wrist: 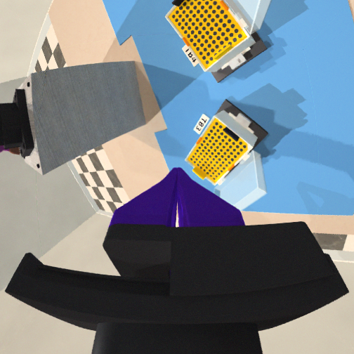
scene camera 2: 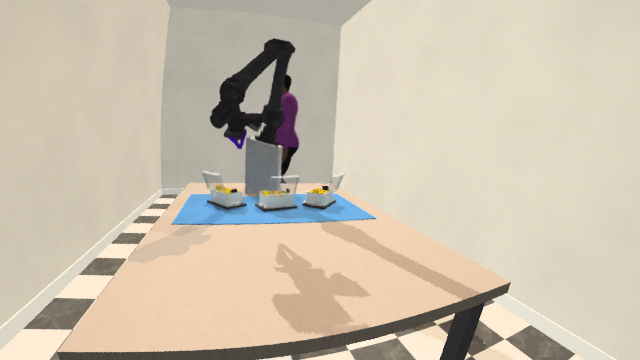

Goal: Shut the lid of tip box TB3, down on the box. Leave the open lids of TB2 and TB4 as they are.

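Places are measured from the arm's base along level axes (x ahead, y left, z up), in centimetres.
Pixels of known places: gripper, fingertip midpoint: (scene camera 2: 240, 148); arm's base, link origin: (scene camera 2: 265, 142).
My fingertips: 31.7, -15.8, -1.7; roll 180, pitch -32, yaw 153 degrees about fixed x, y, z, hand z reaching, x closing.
Observation:
Ahead of a thing's pixels: the offset from my fingertips to its middle, as dx, dy, dz. "spot": to the spot under its first point. Level surfaces: height alone.
Tip box TB3 @(-7.0, -4.4, -21.1) (scene camera 2: 227, 199) (wrist: 218, 150), with yellow tip rack, stands at the mat's left in the scene view. Its clear lid @(spot: -0.1, -10.8, -12.9) (scene camera 2: 213, 180) (wrist: 244, 186) is open and tilted up from one side. The middle box @(-1.2, +15.4, -21.1) (scene camera 2: 276, 201) (wrist: 206, 35), whose label seems to read TB4, has its lid @(spot: +6.7, +20.4, -13.9) (scene camera 2: 291, 185) (wrist: 256, 11) open. The right box @(-3.3, +35.9, -21.1) (scene camera 2: 319, 200) also has its lid (scene camera 2: 338, 181) open; its label is unreadable. My gripper (scene camera 2: 239, 146) (wrist: 176, 174) is shut and empty, high above the table, its purple fingertips beside TB3 in the wrist view.
The boxes stand on dark bases on a blue mat @(dz -24.4) (scene camera 2: 200, 217) (wrist: 310, 185) at the far end of the wooden table @(dz -24.7) (scene camera 2: 225, 280). A grey pedestal (scene camera 2: 263, 167) (wrist: 87, 107) carries the arm behind them. A person in purple (scene camera 2: 289, 120) stands behind the arm.

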